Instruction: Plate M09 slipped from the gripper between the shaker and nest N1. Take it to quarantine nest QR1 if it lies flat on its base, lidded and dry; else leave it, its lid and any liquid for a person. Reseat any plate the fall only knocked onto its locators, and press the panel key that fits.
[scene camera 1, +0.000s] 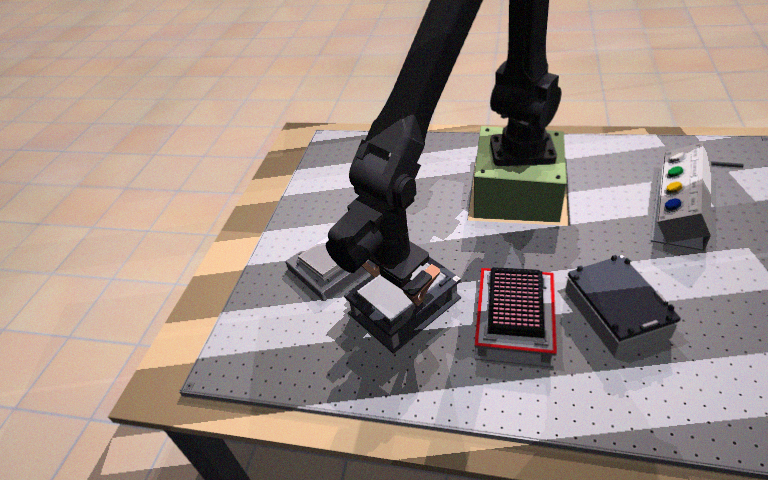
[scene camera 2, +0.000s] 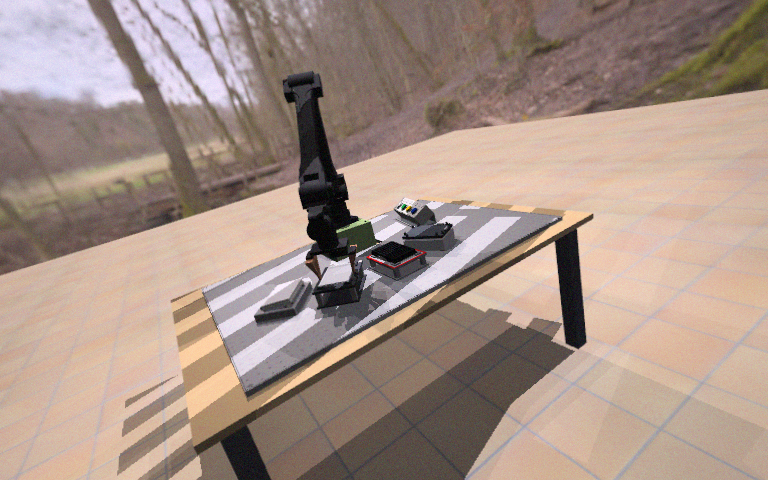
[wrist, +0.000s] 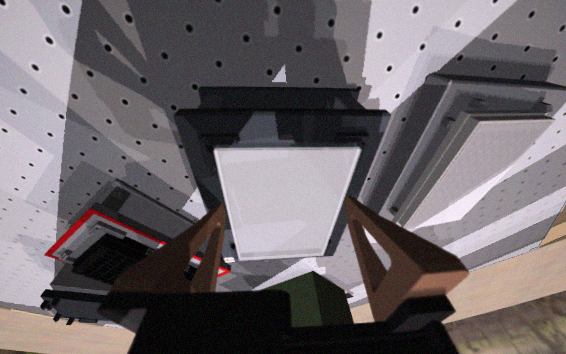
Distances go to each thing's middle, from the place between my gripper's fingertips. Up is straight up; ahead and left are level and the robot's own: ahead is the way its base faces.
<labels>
The well plate with pink wells (scene camera 1: 516, 304) is 19 cm to the left of my hand and 3 cm ahead of it. From my hand the other things lie so: dark station (scene camera 1: 624, 310) 36 cm to the left, 3 cm ahead, 2 cm below.
</labels>
